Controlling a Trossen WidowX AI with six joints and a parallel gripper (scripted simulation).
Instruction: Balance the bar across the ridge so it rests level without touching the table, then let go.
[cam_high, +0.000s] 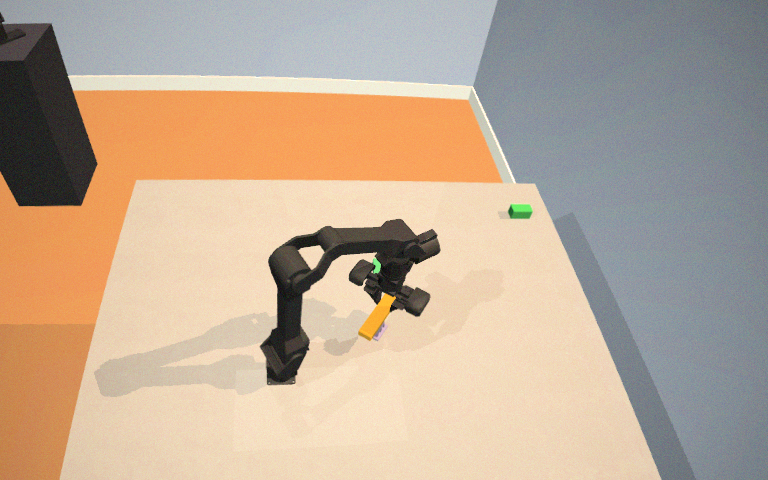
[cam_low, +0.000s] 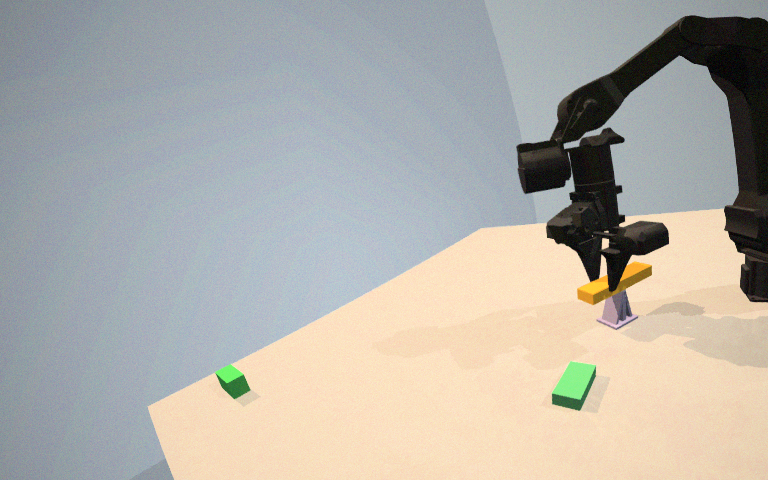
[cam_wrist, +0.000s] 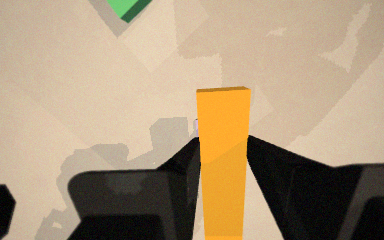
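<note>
My gripper tip is now 20 mm to the left of the yellow bar and 20 mm past it. The rest, counted from my gripper tip: small green cube (490 mm ahead, 370 mm to the left, 50 mm below); flat green block (160 mm to the left, 60 mm below, 10 mm ahead).
</note>
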